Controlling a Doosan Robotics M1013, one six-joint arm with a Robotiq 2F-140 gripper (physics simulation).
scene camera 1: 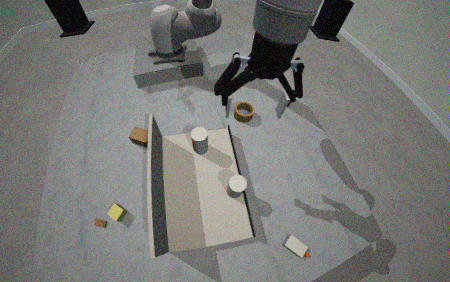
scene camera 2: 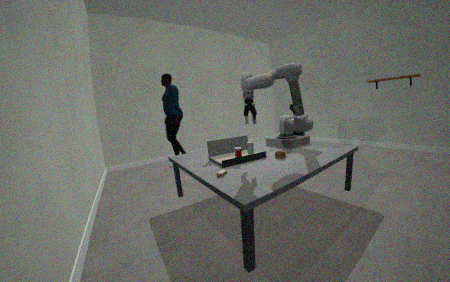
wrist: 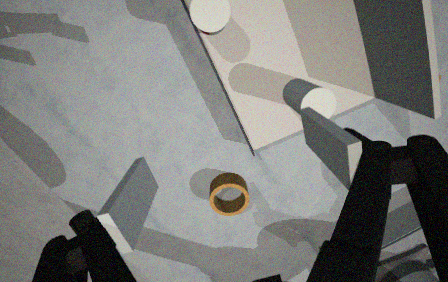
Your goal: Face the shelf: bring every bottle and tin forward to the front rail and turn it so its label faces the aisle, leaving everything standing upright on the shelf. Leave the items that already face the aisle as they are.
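Places are measured from the arm's base along level axes (x ahead, y left, z up), in centimetres.
Where they show: gripper, fingertip midpoint: (scene camera 1: 253,113) (scene camera 2: 250,123) (wrist: 225,150); arm's base, origin of the base link: (scene camera 1: 170,54) (scene camera 2: 286,137) (wrist: 395,272).
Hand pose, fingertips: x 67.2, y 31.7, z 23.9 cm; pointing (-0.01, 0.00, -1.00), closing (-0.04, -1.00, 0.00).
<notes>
Each offset is from my fingertips to the top centre of the thing.
A low cream shelf (scene camera 1: 225,220) (scene camera 2: 243,159) (wrist: 270,120) lies on the table, with a tall back panel and a dark front rail. One white-topped tin {dx +12.4, dy -3.0, dz -19.6 cm} (scene camera 1: 237,186) (scene camera 2: 238,152) (wrist: 210,12) stands upright against the rail; its red label shows in scene camera 2. The other tin {dx -6.4, dy -14.6, dz -18.6 cm} (scene camera 1: 200,141) (scene camera 2: 250,148) (wrist: 318,103) stands upright farther back near the shelf's end; its side looks grey in scene camera 2, and a sliver of red shows on its left in scene camera 1. My gripper (scene camera 1: 255,108) (scene camera 2: 250,120) (wrist: 225,150) is open and empty, high above the table, beyond the shelf's end.
An orange-brown ring {dx -25.6, dy +6.7, dz -28.0 cm} (scene camera 1: 244,119) (scene camera 2: 280,155) (wrist: 229,212) lies near the shelf's corner. A white box {dx +36.3, dy +18.0, dz -30.2 cm} (scene camera 1: 297,246) (scene camera 2: 221,173) with an orange tip lies in front. A brown block {dx -13.8, dy -41.1, dz -28.0 cm} (scene camera 1: 139,136), a yellow cube {dx +18.5, dy -47.6, dz -29.2 cm} (scene camera 1: 116,212) and a small brown piece {dx +22.3, dy -55.2, dz -32.2 cm} (scene camera 1: 100,223) lie behind the back panel. A person (scene camera 2: 171,102) is beyond the table.
</notes>
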